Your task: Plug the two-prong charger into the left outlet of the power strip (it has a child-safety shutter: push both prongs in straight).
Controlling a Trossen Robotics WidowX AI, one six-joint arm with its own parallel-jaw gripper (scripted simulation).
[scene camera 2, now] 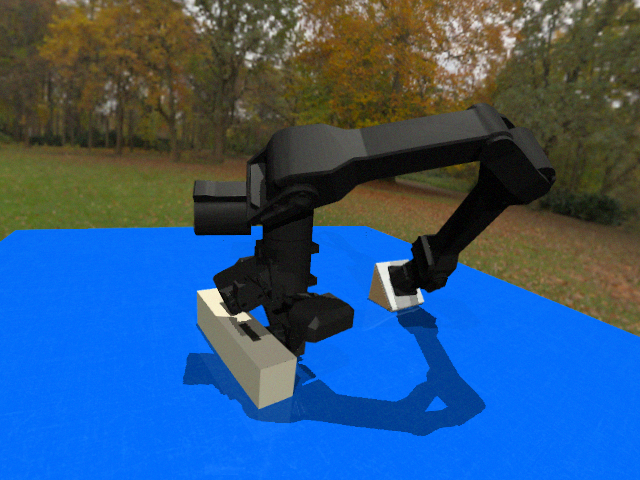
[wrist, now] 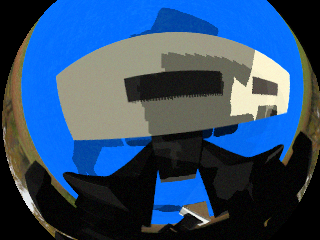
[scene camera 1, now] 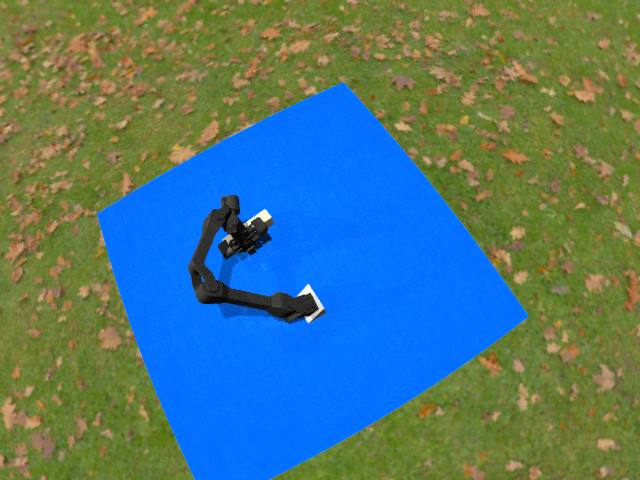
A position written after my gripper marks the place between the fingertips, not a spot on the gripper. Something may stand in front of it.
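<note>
My gripper [scene camera 2: 285,346] is visible to me, and the wrist view gives me the gripper [wrist: 174,142] as well, just as scene camera 1 shows me that same gripper [scene camera 1: 249,247]. I can also see a black two-prong charger [wrist: 177,155].
</note>
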